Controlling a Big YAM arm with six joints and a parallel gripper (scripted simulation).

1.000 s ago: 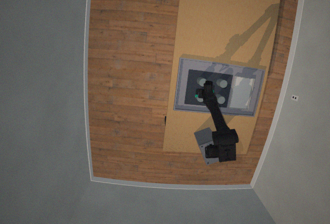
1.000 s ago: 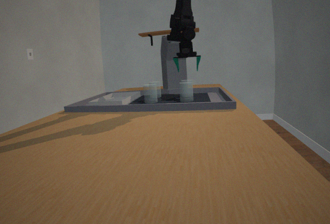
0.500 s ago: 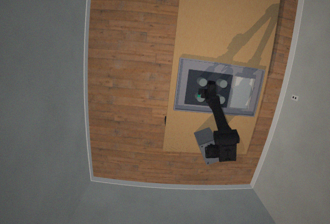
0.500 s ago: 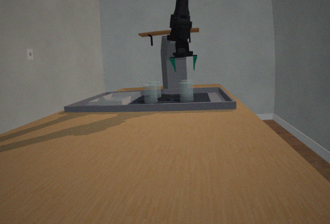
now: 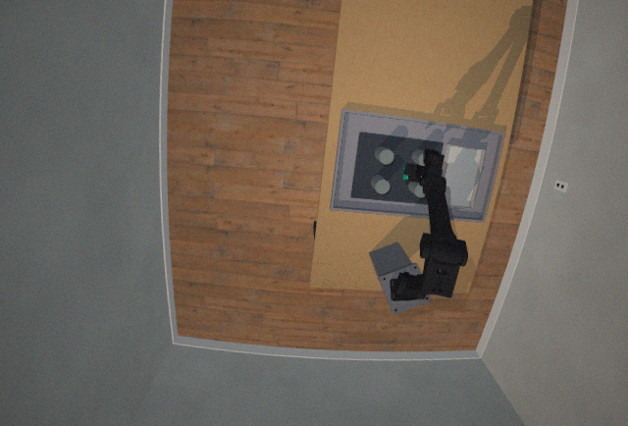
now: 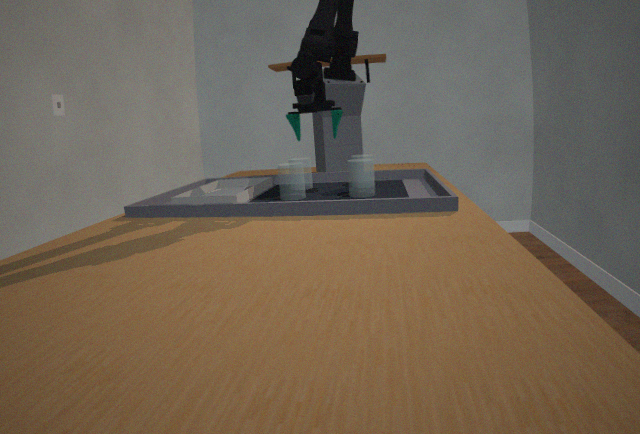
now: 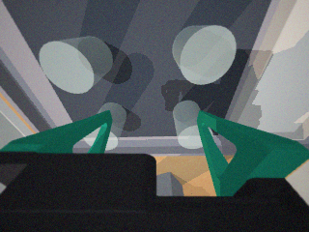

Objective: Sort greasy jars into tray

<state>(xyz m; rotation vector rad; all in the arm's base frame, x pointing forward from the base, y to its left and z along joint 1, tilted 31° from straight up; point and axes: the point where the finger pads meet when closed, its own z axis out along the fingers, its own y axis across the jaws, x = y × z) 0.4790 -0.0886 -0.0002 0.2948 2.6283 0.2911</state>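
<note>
My hand is 16 cm above the rimmed steel table top, 8 cm to the left of it and 3 cm past it. From my hand the other things lie so: pale tray: 29 cm to the right, 15 cm below, 7 cm behind; dark drying mat: 16 cm below, 3 cm to the left, 3 cm behind.
</note>
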